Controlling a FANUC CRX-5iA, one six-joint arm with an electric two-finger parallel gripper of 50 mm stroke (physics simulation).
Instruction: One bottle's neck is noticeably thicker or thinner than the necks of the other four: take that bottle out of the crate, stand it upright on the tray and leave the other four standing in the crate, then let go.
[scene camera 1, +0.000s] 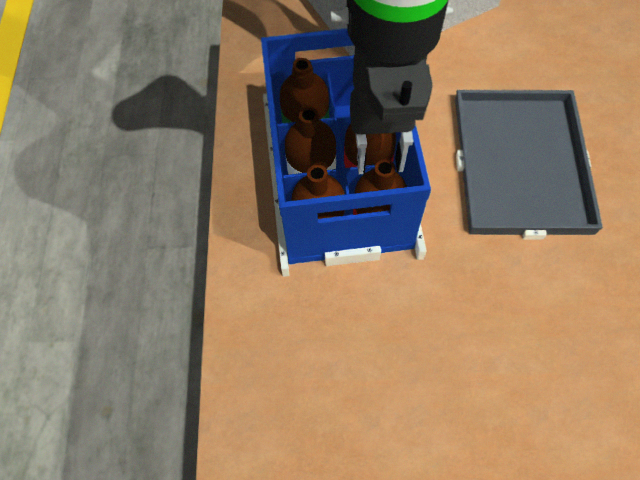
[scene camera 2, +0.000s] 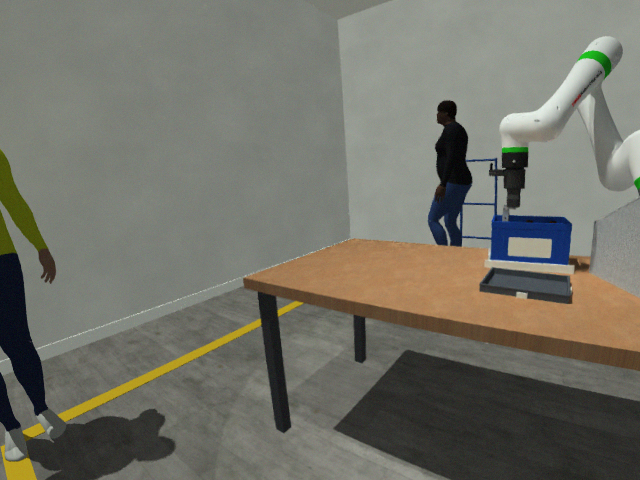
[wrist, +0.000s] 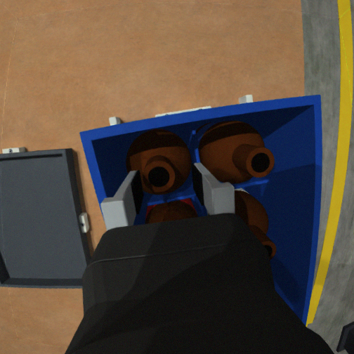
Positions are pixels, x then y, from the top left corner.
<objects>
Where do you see my gripper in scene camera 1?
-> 379, 166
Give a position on a bottle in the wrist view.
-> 182, 208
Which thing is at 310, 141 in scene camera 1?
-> A bottle.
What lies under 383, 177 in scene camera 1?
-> A bottle.
</objects>
